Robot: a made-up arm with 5 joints.
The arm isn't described. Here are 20 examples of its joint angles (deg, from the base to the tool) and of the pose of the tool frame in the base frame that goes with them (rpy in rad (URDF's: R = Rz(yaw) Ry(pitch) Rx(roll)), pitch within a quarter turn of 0, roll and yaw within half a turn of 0; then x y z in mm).
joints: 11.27 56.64 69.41 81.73 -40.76
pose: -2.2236 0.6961 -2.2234 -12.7 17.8 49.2
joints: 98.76 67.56 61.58 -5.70 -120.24
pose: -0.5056 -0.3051 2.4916 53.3 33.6 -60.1
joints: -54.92 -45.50 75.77 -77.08 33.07
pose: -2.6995 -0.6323 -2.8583 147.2 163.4 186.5
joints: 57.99 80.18 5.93 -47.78 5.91
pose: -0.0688 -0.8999 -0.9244 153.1 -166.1 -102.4
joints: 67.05 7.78 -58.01 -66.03 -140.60
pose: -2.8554 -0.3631 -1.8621 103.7 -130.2 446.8
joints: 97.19 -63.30 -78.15 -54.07 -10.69
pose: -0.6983 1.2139 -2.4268 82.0 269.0 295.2
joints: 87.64 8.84 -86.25 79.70 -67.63
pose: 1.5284 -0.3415 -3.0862 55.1 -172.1 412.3
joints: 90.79 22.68 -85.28 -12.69 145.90
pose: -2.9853 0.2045 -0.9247 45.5 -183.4 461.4
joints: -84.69 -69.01 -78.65 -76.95 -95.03
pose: -0.7875 -0.0970 -0.1888 9.0 -268.4 237.8
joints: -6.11 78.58 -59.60 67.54 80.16
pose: -0.0593 -0.0133 1.4574 346.7 39.8 5.8
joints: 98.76 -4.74 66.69 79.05 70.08
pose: 0.8504 0.3047 -0.4104 36.0 -78.6 23.0
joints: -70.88 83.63 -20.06 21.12 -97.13
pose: 0.0913 0.0159 -0.5061 106.0 209.0 -114.2
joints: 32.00 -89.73 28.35 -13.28 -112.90
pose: 2.8992 0.1149 -1.6950 76.8 -14.1 405.9
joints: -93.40 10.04 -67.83 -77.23 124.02
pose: 2.4338 -0.3755 2.7960 27.7 106.6 445.1
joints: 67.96 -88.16 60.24 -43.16 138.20
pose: -2.9055 0.2330 -0.3801 93.5 -111.1 332.1
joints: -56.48 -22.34 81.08 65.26 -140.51
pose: -0.3832 -0.4649 -1.4235 76.3 66.0 13.8
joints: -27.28 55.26 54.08 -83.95 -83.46
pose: 1.1268 -0.0591 -1.0666 150.6 64.4 -39.7
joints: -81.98 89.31 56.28 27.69 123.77
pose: 1.4342 -0.5366 3.0718 19.0 -106.0 -3.8
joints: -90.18 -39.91 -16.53 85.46 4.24
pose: -0.0456 -1.0637 1.6261 33.5 148.7 351.9
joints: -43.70 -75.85 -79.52 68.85 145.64
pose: -3.1049 0.0484 1.4120 -129.9 -153.6 332.7
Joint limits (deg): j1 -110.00..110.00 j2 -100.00..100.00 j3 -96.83..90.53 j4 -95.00..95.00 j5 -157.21..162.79
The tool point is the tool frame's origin. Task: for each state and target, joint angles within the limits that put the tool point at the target. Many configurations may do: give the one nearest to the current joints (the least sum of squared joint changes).
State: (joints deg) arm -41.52 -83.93 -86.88 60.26 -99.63
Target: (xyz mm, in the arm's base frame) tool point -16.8 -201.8 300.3
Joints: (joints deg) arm -75.93 -86.73 -71.06 95.00 -99.63
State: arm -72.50 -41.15 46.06 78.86 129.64
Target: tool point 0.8 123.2 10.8
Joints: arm -104.98 -4.13 59.88 54.18 129.64
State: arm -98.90 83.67 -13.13 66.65 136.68
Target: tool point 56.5 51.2 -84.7
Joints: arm -65.64 87.27 2.94 77.37 136.68
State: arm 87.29 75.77 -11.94 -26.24 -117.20
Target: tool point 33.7 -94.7 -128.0
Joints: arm 98.63 80.67 23.02 -22.43 -117.20
